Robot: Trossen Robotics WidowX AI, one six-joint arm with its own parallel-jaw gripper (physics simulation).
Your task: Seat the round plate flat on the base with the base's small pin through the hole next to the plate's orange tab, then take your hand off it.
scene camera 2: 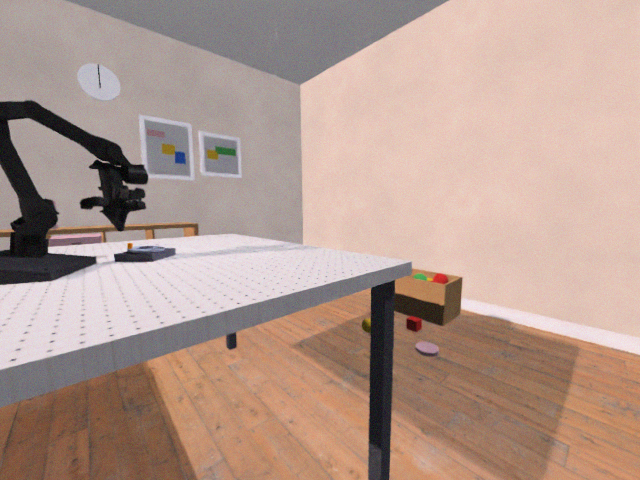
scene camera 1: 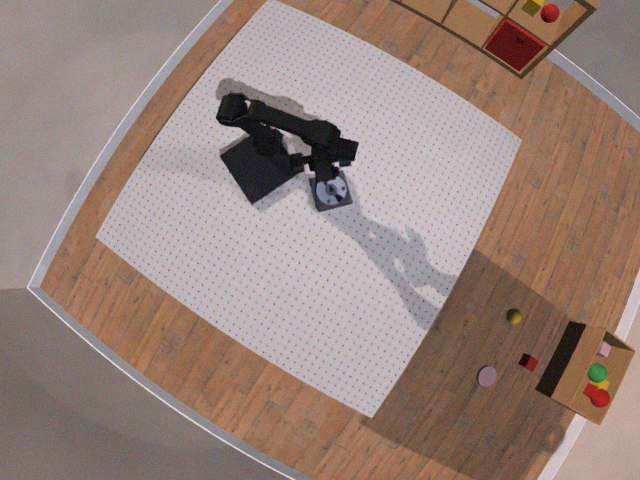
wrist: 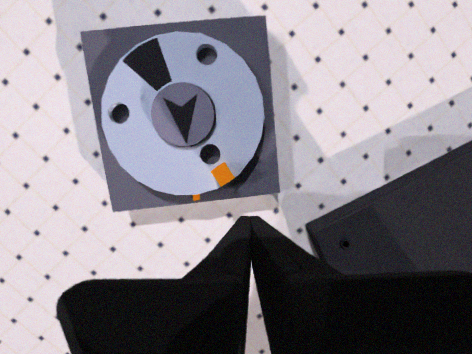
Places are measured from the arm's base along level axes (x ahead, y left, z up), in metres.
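Pixels of known places: gripper, fingertip midpoint: (scene camera 2: 121, 231) (wrist: 249, 225); arm's base, link origin: (scene camera 2: 27, 255) (scene camera 1: 267, 148).
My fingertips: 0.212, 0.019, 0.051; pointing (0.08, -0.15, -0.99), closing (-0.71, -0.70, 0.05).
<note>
Ahead of a thing's pixels: the offset from my fingertips to its top centre, as dx, dy, dz. "spot": to the spot under its first point. Level surfaces: height alone.
The round pale blue plate @[+0.064, -0.014, -0.040] (scene camera 1: 321, 192) (scene camera 2: 146, 249) (wrist: 240, 100) lies on the dark square base @[+0.064, -0.014, -0.054] (scene camera 1: 322, 207) (scene camera 2: 147, 256) (wrist: 252, 30), around its hub @[spot: +0.063, -0.014, -0.054] (wrist: 183, 115) with a black arrow. The orange tab @[+0.020, -0.004, -0.040] (scene camera 2: 129, 245) (wrist: 223, 174) is at the lower right of the plate in the wrist view, next to a dark hole @[spot: +0.033, -0.006, -0.069] (wrist: 210, 154); no pin is visible in it. A small orange mark @[spot: +0.019, +0.023, -0.068] (wrist: 196, 197) peeks out under the rim. Shadow shows under the rim near the tab; I cannot tell whether the plate is flat. My gripper (scene camera 2: 120, 227) (wrist: 249, 225) is shut and empty, above the table beside the base.
The arm's black mounting base (scene camera 1: 258, 170) (scene camera 2: 46, 265) (wrist: 400, 215) stands close beside the plate's base on the white dotted table @[dz -0.093] (scene camera 1: 248, 248) (scene camera 2: 232, 279). On the floor are a toy box (scene camera 1: 581, 361) (scene camera 2: 423, 293), a yellow ball (scene camera 1: 513, 316), a red cube (scene camera 1: 528, 362) and a pink disc (scene camera 1: 486, 376).
</note>
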